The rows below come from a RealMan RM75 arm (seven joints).
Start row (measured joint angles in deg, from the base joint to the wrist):
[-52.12 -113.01 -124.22 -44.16 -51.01 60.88 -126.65]
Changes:
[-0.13 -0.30 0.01 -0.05 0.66 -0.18 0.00]
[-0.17 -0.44 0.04 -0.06 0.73 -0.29 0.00]
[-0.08 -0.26 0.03 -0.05 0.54 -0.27 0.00]
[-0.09 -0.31 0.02 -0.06 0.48 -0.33 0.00]
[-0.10 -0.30 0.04 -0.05 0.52 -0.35 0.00]
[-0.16 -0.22 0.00 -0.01 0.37 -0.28 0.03]
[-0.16 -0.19 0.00 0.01 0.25 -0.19 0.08]
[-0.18 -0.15 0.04 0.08 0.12 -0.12 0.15]
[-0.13 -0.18 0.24 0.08 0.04 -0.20 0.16]
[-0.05 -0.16 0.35 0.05 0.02 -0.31 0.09]
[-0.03 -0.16 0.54 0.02 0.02 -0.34 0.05]
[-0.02 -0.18 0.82 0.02 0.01 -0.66 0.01]
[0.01 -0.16 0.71 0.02 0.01 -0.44 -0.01]
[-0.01 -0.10 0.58 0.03 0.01 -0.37 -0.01]
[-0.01 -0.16 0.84 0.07 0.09 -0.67 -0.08]
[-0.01 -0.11 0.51 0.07 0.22 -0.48 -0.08]
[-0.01 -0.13 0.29 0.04 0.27 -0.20 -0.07]
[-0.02 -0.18 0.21 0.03 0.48 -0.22 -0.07]
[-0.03 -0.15 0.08 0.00 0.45 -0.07 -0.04]
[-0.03 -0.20 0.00 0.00 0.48 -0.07 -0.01]
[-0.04 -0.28 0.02 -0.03 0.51 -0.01 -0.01]
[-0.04 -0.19 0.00 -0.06 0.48 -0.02 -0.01]
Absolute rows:
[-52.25 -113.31 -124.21 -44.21 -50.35 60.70 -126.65]
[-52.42 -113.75 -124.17 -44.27 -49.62 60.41 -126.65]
[-52.50 -114.01 -124.14 -44.32 -49.08 60.14 -126.65]
[-52.59 -114.32 -124.12 -44.38 -48.60 59.81 -126.65]
[-52.69 -114.62 -124.08 -44.43 -48.08 59.46 -126.65]
[-52.85 -114.84 -124.08 -44.44 -47.71 59.18 -126.62]
[-53.01 -115.03 -124.08 -44.43 -47.46 58.99 -126.54]
[-53.19 -115.18 -124.04 -44.35 -47.34 58.87 -126.39]
[-53.32 -115.36 -123.80 -44.27 -47.30 58.67 -126.23]
[-53.37 -115.52 -123.45 -44.22 -47.28 58.36 -126.14]
[-53.40 -115.68 -122.91 -44.20 -47.26 58.02 -126.09]
[-53.42 -115.86 -122.09 -44.18 -47.25 57.36 -126.08]
[-53.41 -116.02 -121.38 -44.16 -47.24 56.92 -126.09]
[-53.42 -116.12 -120.80 -44.13 -47.23 56.55 -126.10]
[-53.43 -116.28 -119.96 -44.06 -47.14 55.88 -126.18]
[-53.44 -116.39 -119.45 -43.99 -46.92 55.40 -126.26]
[-53.45 -116.52 -119.16 -43.95 -46.65 55.20 -126.33]
[-53.47 -116.70 -118.95 -43.92 -46.17 54.98 -126.40]
[-53.50 -116.85 -118.87 -43.92 -45.72 54.91 -126.44]
[-53.53 -117.05 -118.87 -43.92 -45.24 54.84 -126.45]
[-53.57 -117.33 -118.85 -43.95 -44.73 54.83 -126.46]
[-53.61 -117.52 -118.85 -44.01 -44.25 54.81 -126.47]

